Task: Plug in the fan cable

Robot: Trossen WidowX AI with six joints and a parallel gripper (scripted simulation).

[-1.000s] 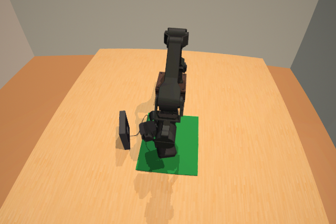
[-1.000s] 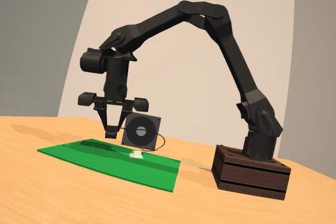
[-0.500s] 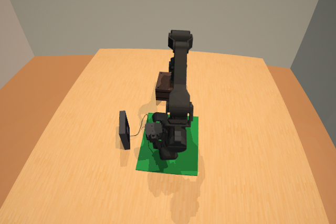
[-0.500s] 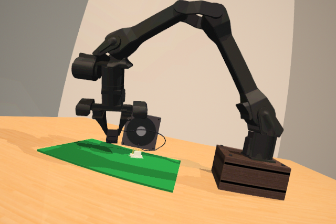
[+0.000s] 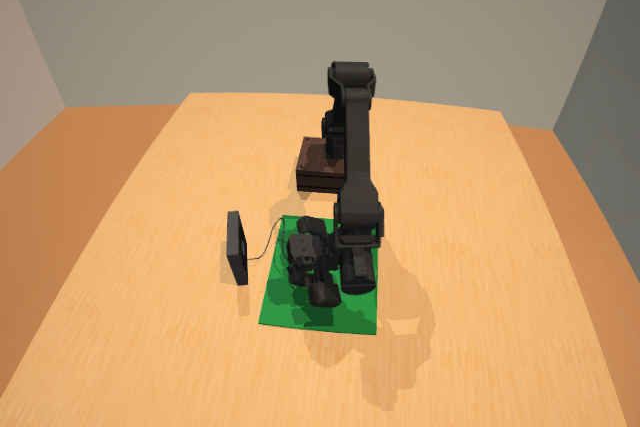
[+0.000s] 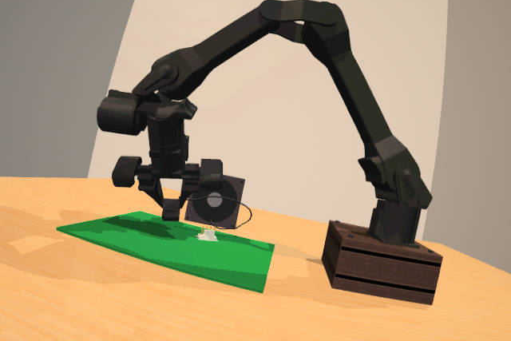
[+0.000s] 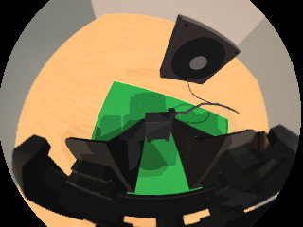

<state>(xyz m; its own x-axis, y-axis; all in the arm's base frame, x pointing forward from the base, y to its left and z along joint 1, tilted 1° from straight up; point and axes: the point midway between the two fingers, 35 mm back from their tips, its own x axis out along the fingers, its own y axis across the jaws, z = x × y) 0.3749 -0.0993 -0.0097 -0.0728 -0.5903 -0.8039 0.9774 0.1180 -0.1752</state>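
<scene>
The green board is 40 mm behind my gripper tip, 70 mm to the left of it and 60 mm below it. Round my gripper tip: dark plug (10 mm to the left); then black fan (70 mm behind, 110 mm to the right, 20 mm above).
</scene>
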